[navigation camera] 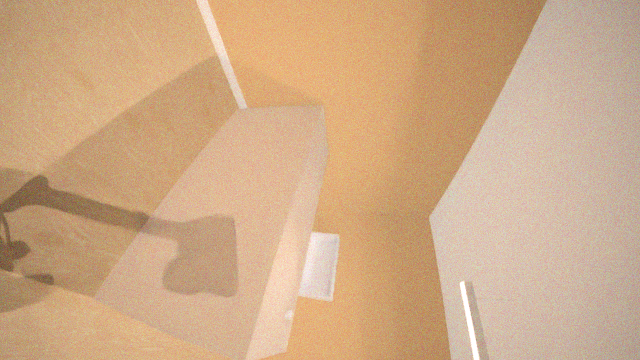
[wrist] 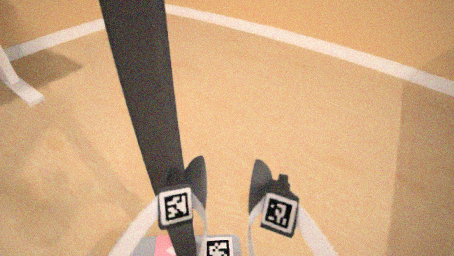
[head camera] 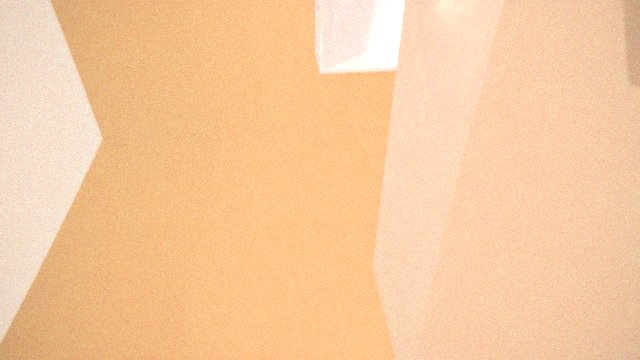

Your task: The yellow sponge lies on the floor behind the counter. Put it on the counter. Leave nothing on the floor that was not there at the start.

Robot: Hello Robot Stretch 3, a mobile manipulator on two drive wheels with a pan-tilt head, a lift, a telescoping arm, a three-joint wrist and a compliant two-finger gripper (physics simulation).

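Frame: origin at the robot's base, x ahead, y left, z up, level; metres.
Seen in the pictures: gripper, fingertip midpoint: (wrist: pixel 228 176).
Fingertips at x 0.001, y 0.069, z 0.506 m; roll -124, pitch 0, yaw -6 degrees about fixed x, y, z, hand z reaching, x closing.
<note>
A point is followed by its place in that frame.
The yellow sponge does not show in the head, navigation or wrist view. A pale, box-shaped piece of furniture (head camera: pixel 540 200) @(x 1.141, y 0.099, z 0.692 m) (navigation camera: pixel 220 190) @(x 1.065, y 0.001, z 0.418 m) stands against the orange wall; I cannot tell whether it is the counter. The head and navigation views are turned on their side. My gripper (wrist: pixel 228 176) @(x 0.001, y 0.069, z 0.506 m) is open in the wrist view, with its two dark fingertips apart and no object between them. It is above the wooden floor (wrist: pixel 310 135) @(x 0.416, y 0.641, z 0.001 m).
A white, shallow box shape (head camera: pixel 350 40) @(x 2.787, y -0.760, z 0.853 m) (navigation camera: pixel 320 266) @(x 2.602, y -1.006, z 0.841 m) shows at the furniture's upper edge. A robot-shaped shadow falls on its side. A white skirting strip (navigation camera: pixel 221 52) @(x 1.299, y 1.188, z 0.049 m) (wrist: pixel 320 45) @(x 0.814, y 1.564, z 0.052 m) runs along the wall. A long dark bar (wrist: pixel 142 80) and a white leg-like piece (wrist: pixel 25 91) show in the wrist view.
</note>
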